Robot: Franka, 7 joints.
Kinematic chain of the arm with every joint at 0, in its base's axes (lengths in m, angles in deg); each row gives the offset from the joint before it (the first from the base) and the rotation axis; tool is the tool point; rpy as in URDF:
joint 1: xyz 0 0 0.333 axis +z
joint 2: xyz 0 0 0 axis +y
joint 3: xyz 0 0 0.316 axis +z
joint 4: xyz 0.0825 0 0 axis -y
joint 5: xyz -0.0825 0 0.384 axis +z
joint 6: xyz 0 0 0 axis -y
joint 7: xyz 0.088 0 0 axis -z
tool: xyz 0 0 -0.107 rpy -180 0 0
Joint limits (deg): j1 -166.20..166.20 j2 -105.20..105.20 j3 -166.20..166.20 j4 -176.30..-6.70 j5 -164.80..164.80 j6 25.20..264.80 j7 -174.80..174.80
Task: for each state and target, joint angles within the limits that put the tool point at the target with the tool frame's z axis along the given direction. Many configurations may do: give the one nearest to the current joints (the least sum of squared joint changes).
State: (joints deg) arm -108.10 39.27 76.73 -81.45 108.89 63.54 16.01
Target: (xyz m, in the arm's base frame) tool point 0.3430 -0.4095 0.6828 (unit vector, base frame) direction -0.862 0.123 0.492
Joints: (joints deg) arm -101.08 62.33 95.04 -90.27 118.37 33.81 16.01
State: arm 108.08 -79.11 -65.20 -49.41 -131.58 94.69 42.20
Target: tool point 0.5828 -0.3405 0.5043 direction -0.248 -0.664 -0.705
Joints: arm 105.76 -70.89 -74.66 -82.44 -118.68 54.28 42.20
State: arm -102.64 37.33 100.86 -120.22 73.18 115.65 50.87
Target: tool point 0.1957 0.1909 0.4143 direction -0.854 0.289 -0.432
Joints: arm -103.55 49.57 134.94 -157.08 26.02 89.49 50.87
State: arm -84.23 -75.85 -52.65 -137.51 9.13 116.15 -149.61
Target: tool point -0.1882 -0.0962 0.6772 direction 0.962 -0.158 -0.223
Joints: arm -65.59 -90.68 -39.62 -133.55 28.84 82.44 -149.61
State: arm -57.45 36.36 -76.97 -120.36 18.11 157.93 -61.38
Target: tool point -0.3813 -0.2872 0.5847 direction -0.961 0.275 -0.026
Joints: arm -50.52 72.45 -114.61 -137.06 19.19 174.25 -61.38
